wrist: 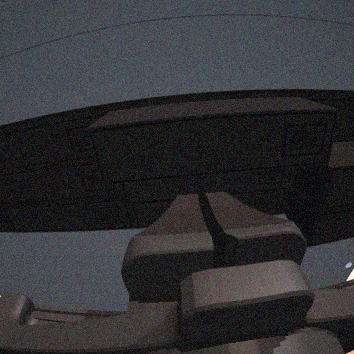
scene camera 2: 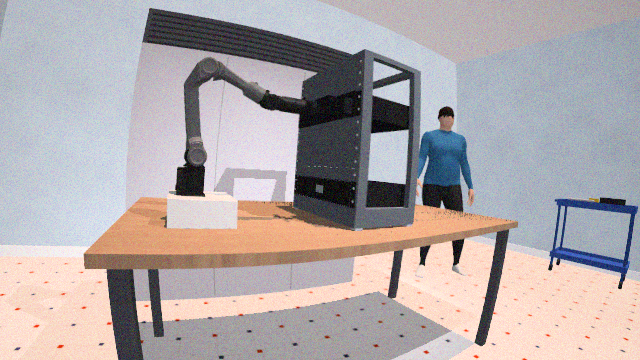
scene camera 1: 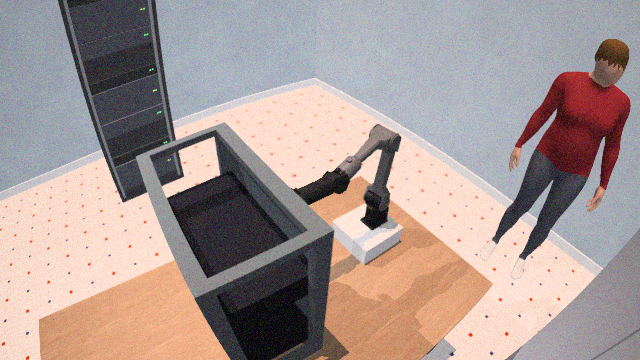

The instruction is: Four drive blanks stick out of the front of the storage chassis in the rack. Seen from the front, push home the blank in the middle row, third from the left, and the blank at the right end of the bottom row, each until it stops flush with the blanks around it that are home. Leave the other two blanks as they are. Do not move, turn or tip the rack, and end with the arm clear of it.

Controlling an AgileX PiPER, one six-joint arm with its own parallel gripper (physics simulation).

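Observation:
The rack [scene camera 1: 320, 280] [scene camera 2: 365, 150] stands upright on the table. The dark storage chassis [scene camera 1: 235, 235] [scene camera 2: 330, 112] [wrist: 40, 155] sits in its upper part. In the wrist view a wide top-row blank [wrist: 210, 147] sticks out above my fingers, and part of another protruding blank [wrist: 342, 154] shows at the right edge. The lower rows are very dark; how far their blanks sit in is hard to tell. My gripper [wrist: 195, 189] is shut and empty, its tips low in front of the chassis, just below the wide blank. Contact cannot be made out. In both scene views the rack hides the fingertips.
The arm's white base block [scene camera 1: 365, 245] [scene camera 2: 200, 212] stands on the wooden table [scene camera 1: 450, 280] [scene camera 2: 275, 250]. A server cabinet [scene camera 1: 161, 75] stands behind. People in red [scene camera 1: 587, 110] and blue [scene camera 2: 442, 155] stand away from the table. A blue cart [scene camera 2: 575, 202] is at right.

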